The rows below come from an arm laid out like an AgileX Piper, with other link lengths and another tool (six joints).
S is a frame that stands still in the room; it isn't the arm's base.
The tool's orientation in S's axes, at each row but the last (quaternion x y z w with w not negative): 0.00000 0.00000 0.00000 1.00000; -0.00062 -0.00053 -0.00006 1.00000; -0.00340 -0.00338 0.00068 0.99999; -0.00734 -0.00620 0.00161 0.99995; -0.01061 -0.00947 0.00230 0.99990; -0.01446 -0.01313 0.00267 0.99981; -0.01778 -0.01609 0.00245 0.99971; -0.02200 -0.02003 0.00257 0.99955; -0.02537 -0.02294 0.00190 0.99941; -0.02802 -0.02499 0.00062 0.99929; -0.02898 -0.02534 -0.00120 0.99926; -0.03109 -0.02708 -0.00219 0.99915; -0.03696 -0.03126 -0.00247 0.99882
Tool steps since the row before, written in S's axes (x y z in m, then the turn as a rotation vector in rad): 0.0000 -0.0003 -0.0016 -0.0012 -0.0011 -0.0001; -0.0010 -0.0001 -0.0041 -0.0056 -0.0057 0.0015; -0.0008 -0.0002 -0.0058 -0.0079 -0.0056 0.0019; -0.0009 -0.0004 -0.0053 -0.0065 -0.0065 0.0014; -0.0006 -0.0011 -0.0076 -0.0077 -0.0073 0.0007; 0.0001 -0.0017 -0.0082 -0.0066 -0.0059 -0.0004; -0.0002 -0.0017 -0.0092 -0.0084 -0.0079 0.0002; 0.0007 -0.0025 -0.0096 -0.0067 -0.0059 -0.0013; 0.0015 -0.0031 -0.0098 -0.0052 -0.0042 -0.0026; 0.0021 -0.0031 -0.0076 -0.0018 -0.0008 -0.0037; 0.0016 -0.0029 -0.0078 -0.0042 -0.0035 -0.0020; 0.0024 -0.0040 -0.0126 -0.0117 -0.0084 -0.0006; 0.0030 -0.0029 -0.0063 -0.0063 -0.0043 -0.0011
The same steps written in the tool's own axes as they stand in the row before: 0.0000 -0.0003 -0.0016 -0.0012 -0.0011 -0.0001; -0.0010 -0.0001 -0.0041 -0.0056 -0.0057 0.0015; -0.0008 -0.0002 -0.0058 -0.0079 -0.0056 0.0019; -0.0010 -0.0003 -0.0053 -0.0065 -0.0065 0.0014; -0.0007 -0.0009 -0.0076 -0.0077 -0.0073 0.0007; -0.0001 -0.0015 -0.0082 -0.0066 -0.0059 -0.0004; -0.0005 -0.0014 -0.0092 -0.0084 -0.0079 0.0002; 0.0003 -0.0021 -0.0097 -0.0068 -0.0058 -0.0013; 0.0010 -0.0026 -0.0100 -0.0053 -0.0040 -0.0026; 0.0017 -0.0027 -0.0079 -0.0020 -0.0006 -0.0036; 0.0012 -0.0024 -0.0080 -0.0043 -0.0034 -0.0020; 0.0017 -0.0032 -0.0129 -0.0117 -0.0084 -0.0005; 0.0026 -0.0024 -0.0067 -0.0063 -0.0043 -0.0010
